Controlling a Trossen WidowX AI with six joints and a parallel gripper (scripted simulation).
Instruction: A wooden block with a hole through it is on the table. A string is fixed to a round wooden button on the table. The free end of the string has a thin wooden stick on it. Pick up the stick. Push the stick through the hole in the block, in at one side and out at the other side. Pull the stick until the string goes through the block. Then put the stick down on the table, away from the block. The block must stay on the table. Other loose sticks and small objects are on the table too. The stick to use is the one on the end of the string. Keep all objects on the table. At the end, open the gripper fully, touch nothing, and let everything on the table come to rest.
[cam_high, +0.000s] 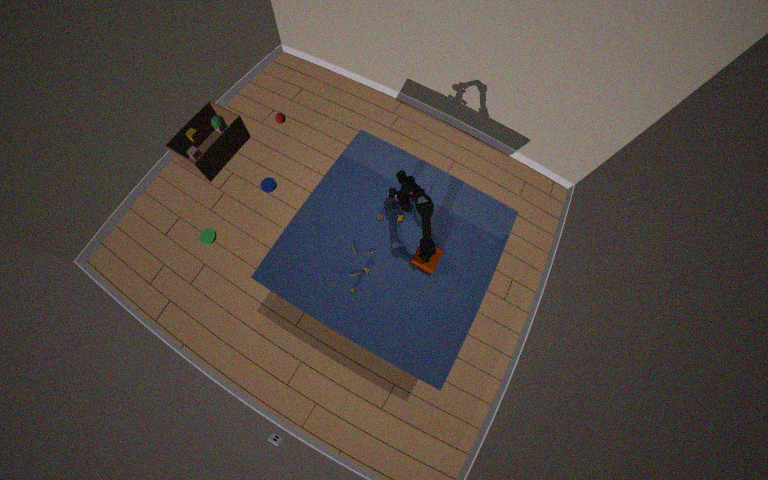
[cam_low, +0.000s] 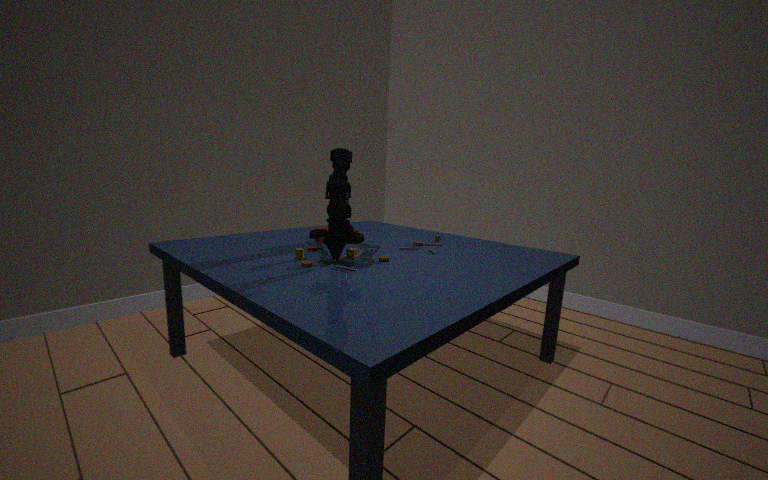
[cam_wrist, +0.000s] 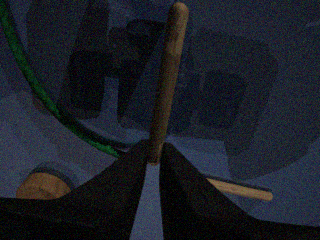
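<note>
Right now my gripper tip is 60 mm past the yellow wooden block and 110 mm to the right of it. From my gripper tip the other things lie so: thin wooden stick (10 mm behind, 10 mm to the left); yellow cylinder (130 mm behind, 80 mm to the right).
</note>
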